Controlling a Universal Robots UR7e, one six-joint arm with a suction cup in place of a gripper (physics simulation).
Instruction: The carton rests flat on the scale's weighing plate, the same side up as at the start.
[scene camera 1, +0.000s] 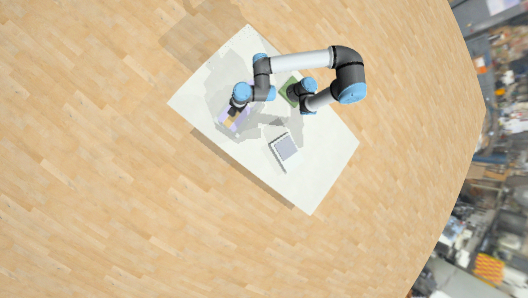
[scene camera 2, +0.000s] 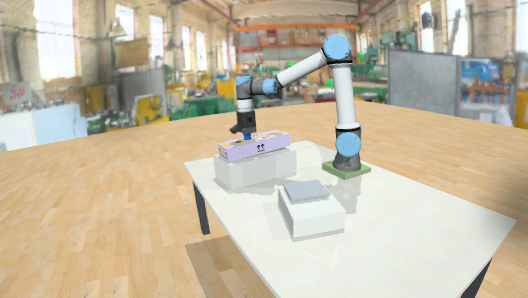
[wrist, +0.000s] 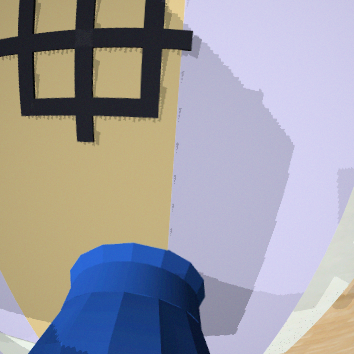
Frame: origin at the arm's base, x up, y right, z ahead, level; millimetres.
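Seen in the pictures: hand at its tool point: (scene camera 2: 247, 141) (wrist: 140, 259); arm's base at its link origin: (scene camera 1: 294, 93) (scene camera 2: 346, 166).
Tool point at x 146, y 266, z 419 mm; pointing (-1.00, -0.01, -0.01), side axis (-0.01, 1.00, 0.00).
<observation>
Offsets run from my tool point to a thing's top centre. Level surfaces: height alone.
The lavender carton @[dx +25, dy -17, dz -28 mm] (scene camera 1: 242, 118) (scene camera 2: 272, 144) (wrist: 235, 55), with a tan band and black markings on top, lies flat on a white block @[dx -57, dy -16, dz -25 mm] (scene camera 2: 255, 171). My suction gripper (scene camera 2: 247, 136) (wrist: 136, 257) points straight down; its blue cup is pressed against the carton's top and looks squeezed short, so it is shut on the carton. The cup's rim on the carton is partly hidden by the cup itself in the wrist view. The white scale @[dx -88, dy -498, dz +8 mm] (scene camera 1: 293, 164) (scene camera 2: 318, 223) stands apart from the block, with a bare grey weighing plate @[dx -88, dy -456, dz -8 mm] (scene camera 1: 286, 148) (scene camera 2: 306, 190) on top.
The arm's base stands on a green plate (scene camera 1: 286, 90) (scene camera 2: 345, 173) at the table's far side. The white table @[dx -175 mm] (scene camera 1: 320, 165) (scene camera 2: 400, 240) carries the base, block and scale. The carton and block are near one end of the table.
</observation>
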